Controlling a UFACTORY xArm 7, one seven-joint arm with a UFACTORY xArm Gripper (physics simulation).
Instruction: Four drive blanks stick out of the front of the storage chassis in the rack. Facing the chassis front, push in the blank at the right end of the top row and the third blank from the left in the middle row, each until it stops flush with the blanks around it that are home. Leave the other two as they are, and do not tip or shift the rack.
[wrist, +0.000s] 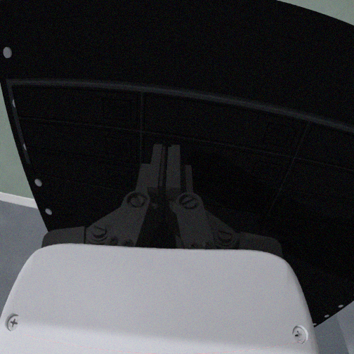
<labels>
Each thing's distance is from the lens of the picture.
my gripper (166, 162): 14 cm
black rack (253, 100): 15 cm
</labels>
